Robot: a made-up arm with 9 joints. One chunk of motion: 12 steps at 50 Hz.
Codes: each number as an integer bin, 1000 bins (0 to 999) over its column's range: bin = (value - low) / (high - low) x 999, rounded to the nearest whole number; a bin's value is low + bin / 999 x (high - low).
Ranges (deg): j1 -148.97..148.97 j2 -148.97..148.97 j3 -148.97..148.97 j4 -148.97..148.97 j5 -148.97..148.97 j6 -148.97..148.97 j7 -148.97..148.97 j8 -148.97..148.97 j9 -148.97..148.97
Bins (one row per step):
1: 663 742 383 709 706 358 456 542 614
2: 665 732 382 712 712 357 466 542 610
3: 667 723 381 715 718 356 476 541 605
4: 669 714 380 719 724 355 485 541 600
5: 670 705 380 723 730 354 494 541 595
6: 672 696 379 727 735 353 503 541 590
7: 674 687 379 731 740 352 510 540 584
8: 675 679 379 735 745 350 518 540 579
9: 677 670 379 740 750 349 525 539 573
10: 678 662 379 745 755 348 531 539 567
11: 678 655 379 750 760 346 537 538 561
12: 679 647 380 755 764 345 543 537 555
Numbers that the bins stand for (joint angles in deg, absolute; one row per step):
1: 48.76 72.32 -34.74 62.48 61.59 -42.20 -12.97 12.68 34.15
2: 49.36 69.34 -35.04 63.38 63.38 -42.50 -9.99 12.68 32.96
3: 49.95 66.66 -35.34 64.27 65.17 -42.80 -7.01 12.38 31.46
4: 50.55 63.97 -35.64 65.46 66.95 -43.10 -4.32 12.38 29.97
5: 50.85 61.29 -35.64 66.66 68.74 -43.39 -1.64 12.38 28.48
6: 51.45 58.60 -35.94 67.85 70.24 -43.69 1.04 12.38 26.99
7: 52.04 55.92 -35.94 69.04 71.73 -43.99 3.13 12.08 25.20
8: 52.34 53.53 -35.94 70.24 73.22 -44.59 5.52 12.08 23.71
9: 52.94 50.85 -35.94 71.73 74.71 -44.88 7.61 11.78 21.92
10: 53.24 48.46 -35.94 73.22 76.20 -45.18 9.39 11.78 20.13
11: 53.24 46.38 -35.94 74.71 77.69 -45.78 11.18 11.48 18.34
12: 53.53 43.99 -35.64 76.20 78.88 -46.08 12.97 11.18 16.55

